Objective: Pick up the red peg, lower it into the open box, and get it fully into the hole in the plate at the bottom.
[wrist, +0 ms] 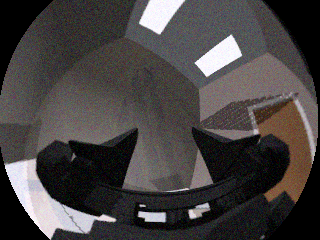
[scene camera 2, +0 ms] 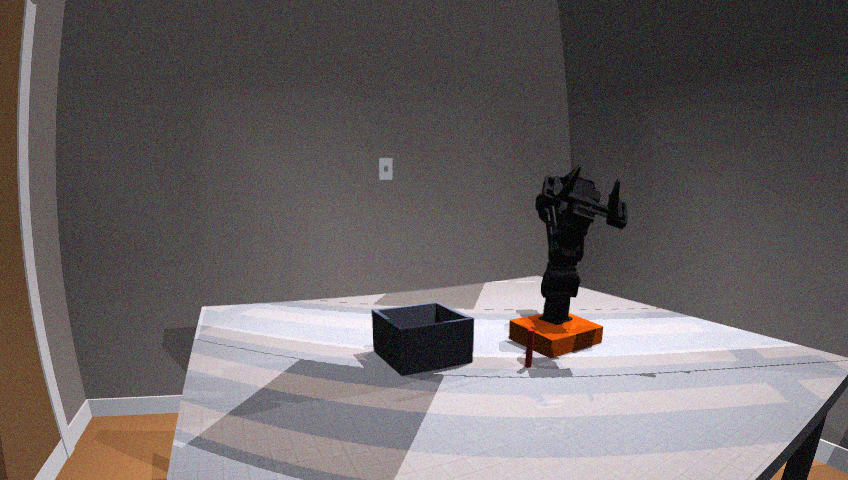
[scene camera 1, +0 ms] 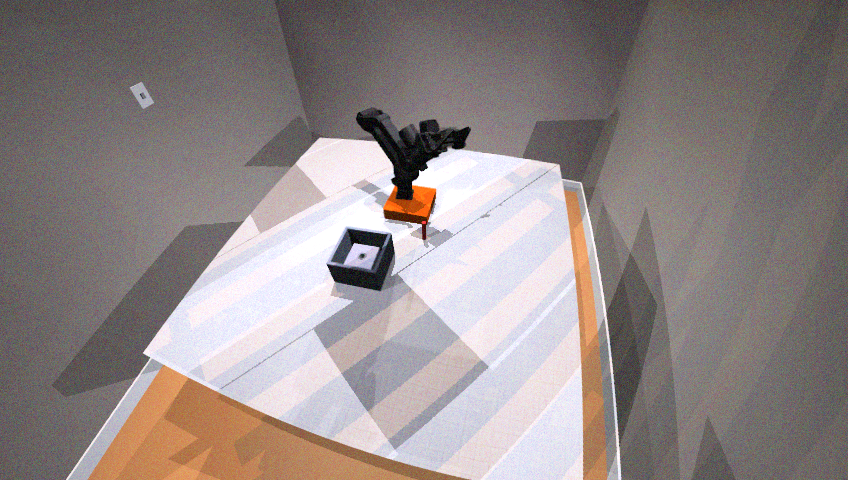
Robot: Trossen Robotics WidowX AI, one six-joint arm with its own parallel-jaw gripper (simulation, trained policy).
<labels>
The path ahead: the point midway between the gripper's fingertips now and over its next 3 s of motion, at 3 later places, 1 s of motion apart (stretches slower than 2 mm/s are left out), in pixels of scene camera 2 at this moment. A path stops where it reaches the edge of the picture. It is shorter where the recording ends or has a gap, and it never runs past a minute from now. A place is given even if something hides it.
My gripper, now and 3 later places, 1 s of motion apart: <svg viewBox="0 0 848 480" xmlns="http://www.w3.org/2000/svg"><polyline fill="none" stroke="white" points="600,172 558,136 527,240 521,320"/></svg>
</labels>
